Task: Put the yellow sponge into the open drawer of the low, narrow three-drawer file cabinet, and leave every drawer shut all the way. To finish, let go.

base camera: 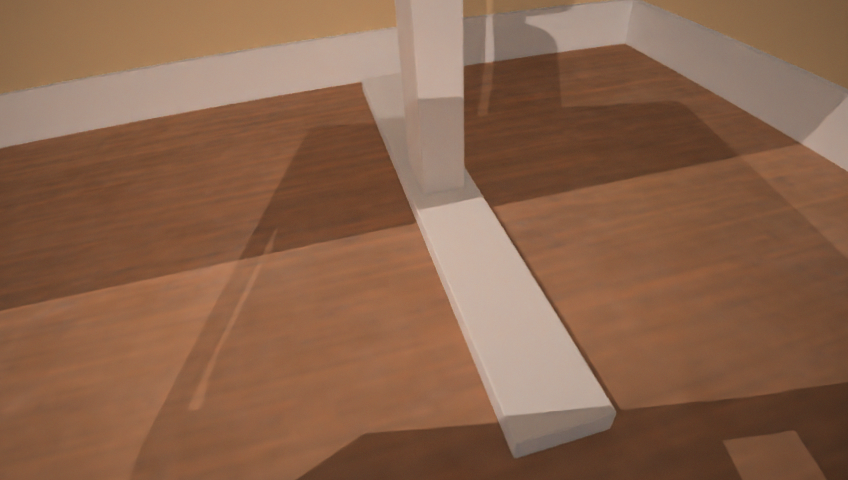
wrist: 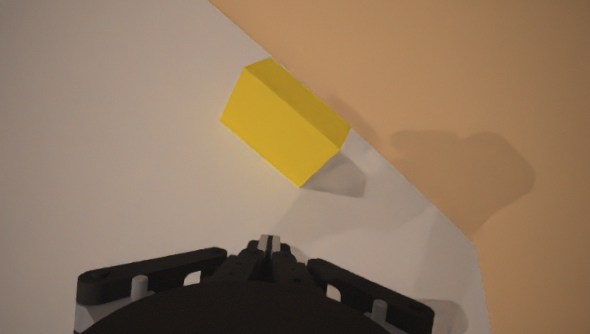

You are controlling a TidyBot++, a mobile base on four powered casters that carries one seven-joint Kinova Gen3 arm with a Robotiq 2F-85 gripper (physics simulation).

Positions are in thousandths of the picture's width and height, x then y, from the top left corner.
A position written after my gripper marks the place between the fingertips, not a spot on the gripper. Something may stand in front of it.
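Note:
My gripper (wrist: 455, 744). Yellow sponge (wrist: 457, 328); out of frame in the base camera view. White table (base camera: 642, 822), also (wrist: 204, 472).

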